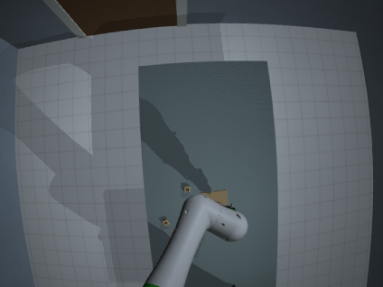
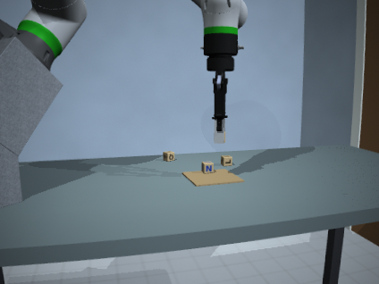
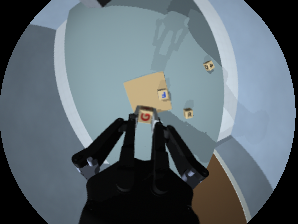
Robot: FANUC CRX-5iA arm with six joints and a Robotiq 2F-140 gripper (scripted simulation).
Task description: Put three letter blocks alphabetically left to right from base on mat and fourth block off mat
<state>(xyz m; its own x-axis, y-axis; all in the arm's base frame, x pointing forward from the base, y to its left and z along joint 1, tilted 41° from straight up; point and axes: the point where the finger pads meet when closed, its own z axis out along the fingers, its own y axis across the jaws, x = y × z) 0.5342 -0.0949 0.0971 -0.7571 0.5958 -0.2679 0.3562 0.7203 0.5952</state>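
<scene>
Now: the tan mat 2 cm behind my hand, 1 cm to the left of it and 14 cm below it.
</scene>
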